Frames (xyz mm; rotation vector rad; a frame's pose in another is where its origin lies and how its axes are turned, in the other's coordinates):
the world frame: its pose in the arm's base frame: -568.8 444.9 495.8 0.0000 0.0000 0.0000
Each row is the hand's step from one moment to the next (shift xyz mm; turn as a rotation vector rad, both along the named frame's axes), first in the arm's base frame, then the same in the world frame.
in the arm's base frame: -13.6 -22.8 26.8 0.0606 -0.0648 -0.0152
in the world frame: -13.6 -22.8 26.8 0.0606 -0.0648 -0.0152
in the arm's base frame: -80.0 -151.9 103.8 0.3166 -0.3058 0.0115
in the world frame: -80.0 -151.9 103.8 0.3166 -0.3058 0.0115
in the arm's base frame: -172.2 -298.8 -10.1 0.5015 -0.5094 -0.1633
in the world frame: -172.2 -298.8 -10.1 0.5015 -0.5094 -0.1633
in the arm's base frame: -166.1 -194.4 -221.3 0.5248 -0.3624 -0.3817
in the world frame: -166.1 -194.4 -221.3 0.5248 -0.3624 -0.3817
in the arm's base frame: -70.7 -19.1 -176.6 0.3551 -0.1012 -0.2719
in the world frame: -70.7 -19.1 -176.6 0.3551 -0.1012 -0.2719
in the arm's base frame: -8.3 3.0 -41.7 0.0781 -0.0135 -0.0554
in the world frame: -8.3 3.0 -41.7 0.0781 -0.0135 -0.0554
